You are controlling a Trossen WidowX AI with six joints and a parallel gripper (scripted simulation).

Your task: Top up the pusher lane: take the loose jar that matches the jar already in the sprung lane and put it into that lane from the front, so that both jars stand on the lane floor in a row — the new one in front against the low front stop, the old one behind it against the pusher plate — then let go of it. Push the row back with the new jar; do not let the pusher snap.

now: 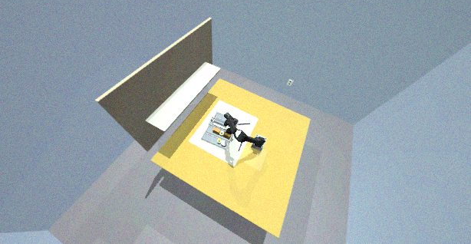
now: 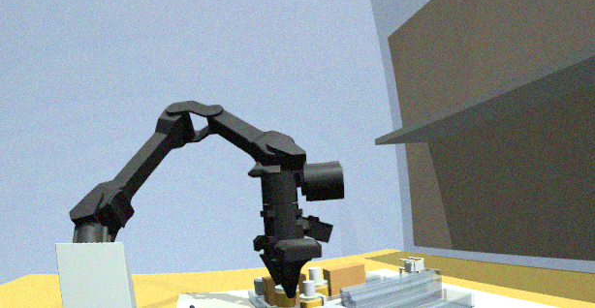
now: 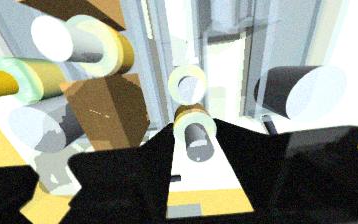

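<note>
Right now the clear lane rack is 15 cm ahead of my gripper tip, 3 cm to the right of it and 4 cm below it. Round my gripper tip: shelf (50 cm ahead, 7 cm to the right, 31 cm above).
</note>
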